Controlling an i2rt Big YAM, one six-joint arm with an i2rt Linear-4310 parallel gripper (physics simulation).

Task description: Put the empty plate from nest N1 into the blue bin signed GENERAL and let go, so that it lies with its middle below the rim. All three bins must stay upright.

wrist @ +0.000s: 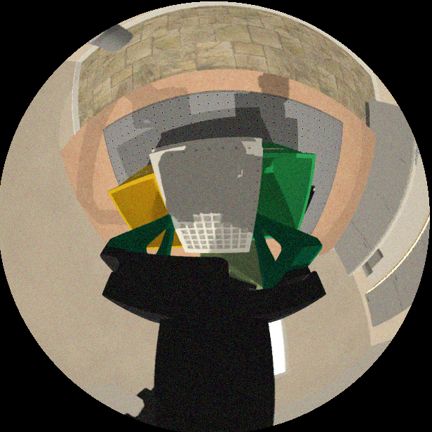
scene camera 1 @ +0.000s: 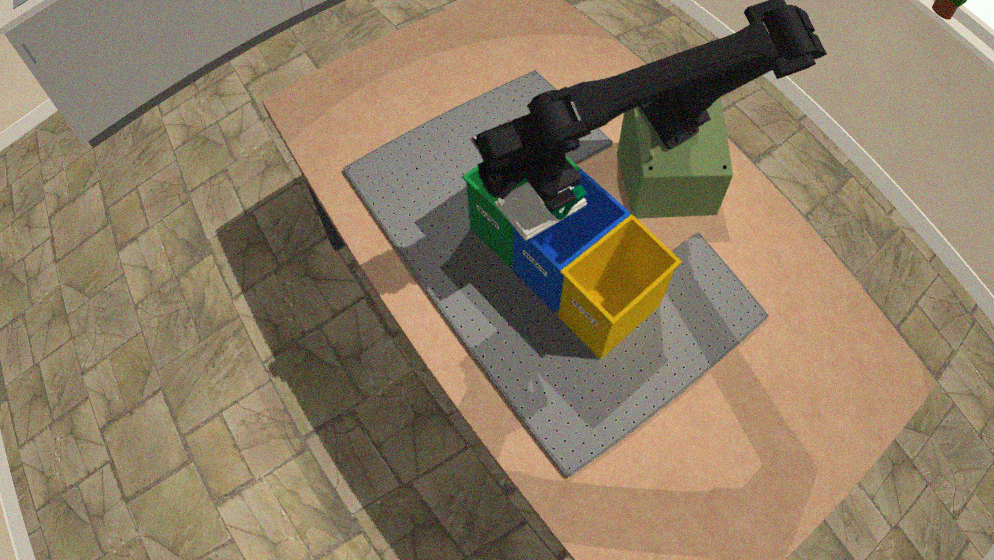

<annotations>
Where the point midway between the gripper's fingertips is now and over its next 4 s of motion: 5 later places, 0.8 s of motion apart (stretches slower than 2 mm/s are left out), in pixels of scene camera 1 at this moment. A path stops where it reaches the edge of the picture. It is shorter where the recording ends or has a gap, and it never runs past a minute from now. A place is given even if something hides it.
My gripper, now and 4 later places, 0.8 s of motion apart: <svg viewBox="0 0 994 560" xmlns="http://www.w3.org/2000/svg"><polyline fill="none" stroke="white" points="547,199 546,214 558,214 569,215 571,197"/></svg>
</annotations>
